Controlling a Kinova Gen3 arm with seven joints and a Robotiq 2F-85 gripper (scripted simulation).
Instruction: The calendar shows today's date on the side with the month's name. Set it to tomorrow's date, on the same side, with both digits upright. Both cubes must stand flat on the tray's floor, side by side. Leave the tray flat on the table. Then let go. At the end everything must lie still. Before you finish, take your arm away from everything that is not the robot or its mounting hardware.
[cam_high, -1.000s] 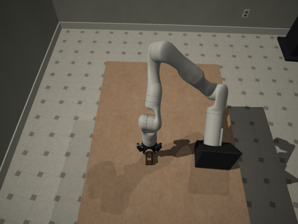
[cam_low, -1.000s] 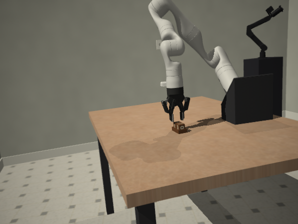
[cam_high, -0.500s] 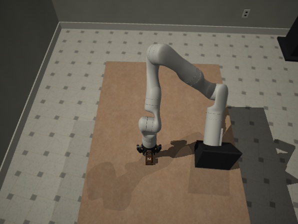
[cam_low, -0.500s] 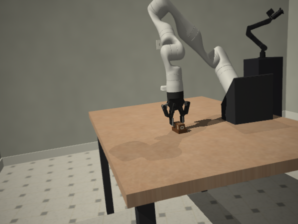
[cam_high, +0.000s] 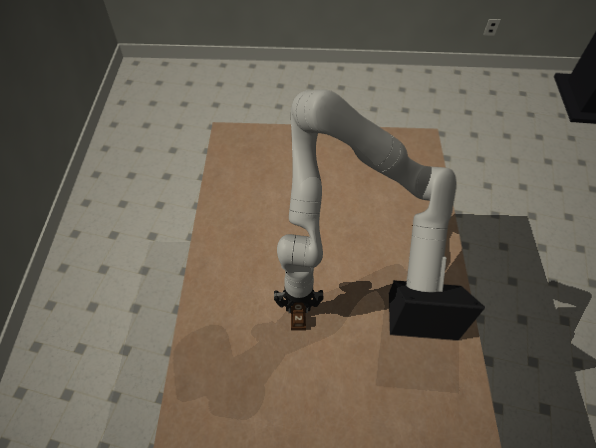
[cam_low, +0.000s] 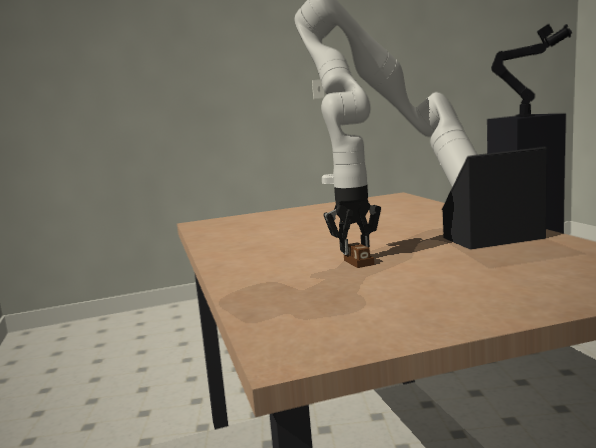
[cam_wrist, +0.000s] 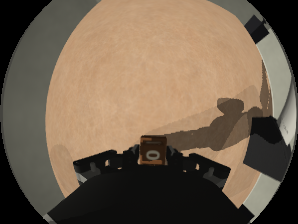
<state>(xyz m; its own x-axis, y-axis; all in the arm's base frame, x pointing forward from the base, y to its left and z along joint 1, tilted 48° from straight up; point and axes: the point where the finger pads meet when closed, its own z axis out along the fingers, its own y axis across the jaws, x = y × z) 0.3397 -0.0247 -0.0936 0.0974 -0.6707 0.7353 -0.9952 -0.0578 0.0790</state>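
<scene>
My gripper is now 3 cm above the tray and 2 cm to the right of it.
</scene>
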